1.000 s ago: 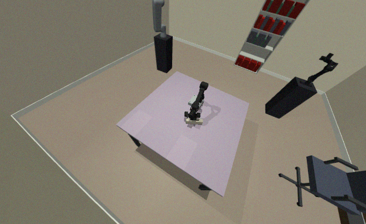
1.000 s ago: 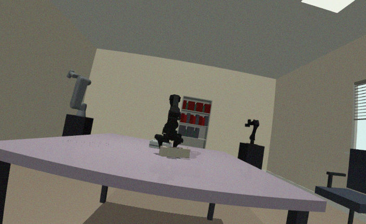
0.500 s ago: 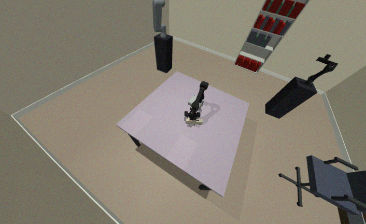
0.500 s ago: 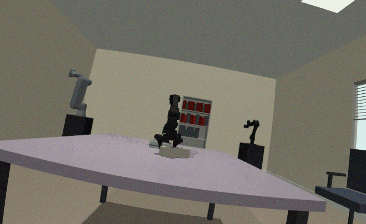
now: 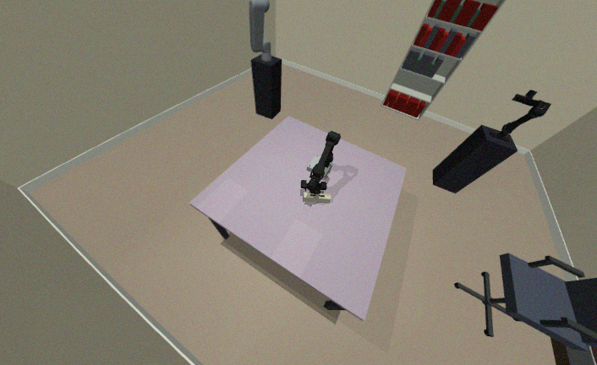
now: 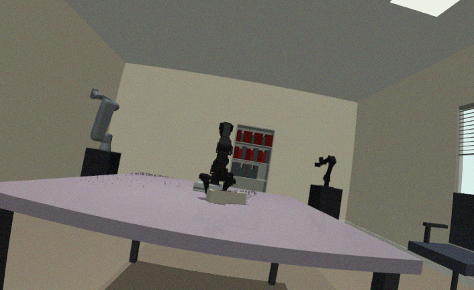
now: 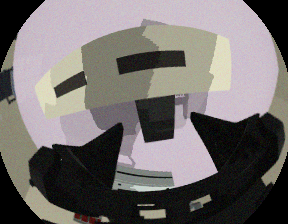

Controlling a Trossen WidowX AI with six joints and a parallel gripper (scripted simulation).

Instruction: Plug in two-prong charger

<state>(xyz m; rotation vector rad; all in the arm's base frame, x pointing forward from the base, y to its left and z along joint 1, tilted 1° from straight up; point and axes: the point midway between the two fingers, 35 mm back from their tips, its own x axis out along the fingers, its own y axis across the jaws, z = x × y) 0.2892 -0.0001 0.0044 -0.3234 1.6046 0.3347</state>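
Right now the two-prong charger is 3 cm ahead of my gripper tip, 2 cm to the left of it and 1 cm above it.
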